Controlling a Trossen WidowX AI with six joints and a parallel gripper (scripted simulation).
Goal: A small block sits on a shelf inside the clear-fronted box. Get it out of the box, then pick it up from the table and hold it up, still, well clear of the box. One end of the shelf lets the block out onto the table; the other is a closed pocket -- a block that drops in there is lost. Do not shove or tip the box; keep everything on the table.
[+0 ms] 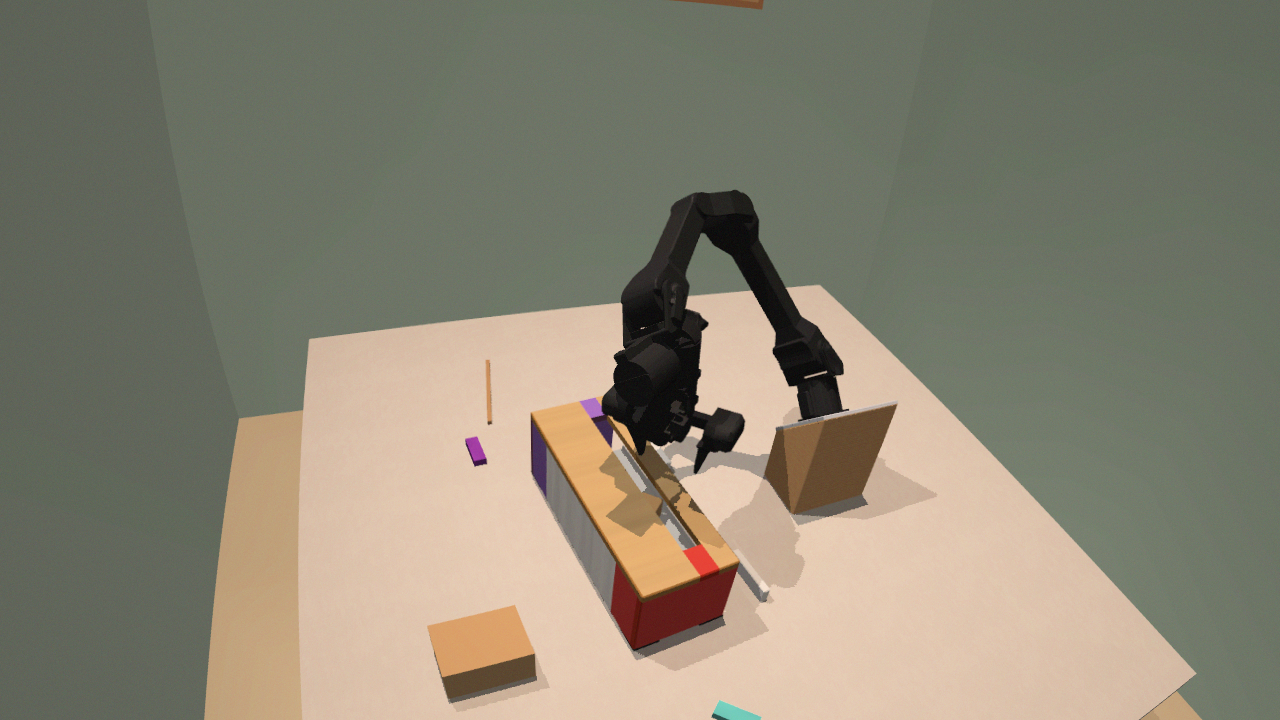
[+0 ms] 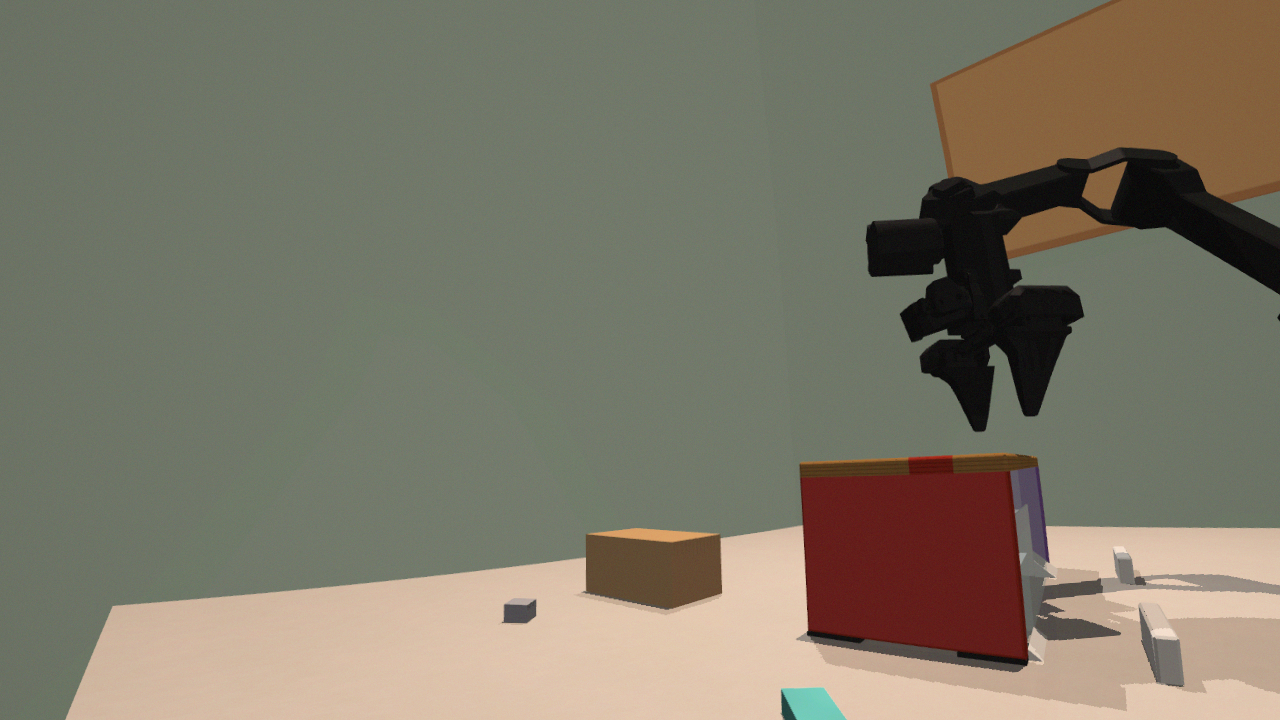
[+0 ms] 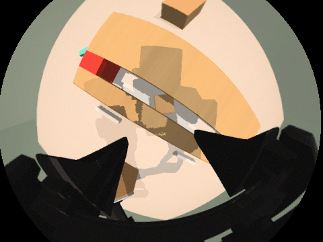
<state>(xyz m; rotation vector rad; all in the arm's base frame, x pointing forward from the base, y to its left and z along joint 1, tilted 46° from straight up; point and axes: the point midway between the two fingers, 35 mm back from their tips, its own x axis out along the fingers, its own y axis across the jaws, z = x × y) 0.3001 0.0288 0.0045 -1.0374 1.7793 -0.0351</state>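
The tan block is 3 cm ahead of my gripper tip, 1 cm to the left of it and 7 cm below it. The rest, counted from my gripper tip: brown box (32 cm ahead, 14 cm to the left, 13 cm below); long box (2 cm ahead, 2 cm to the right, 10 cm below); teal block (4 cm ahead, 33 cm to the left, 15 cm below).
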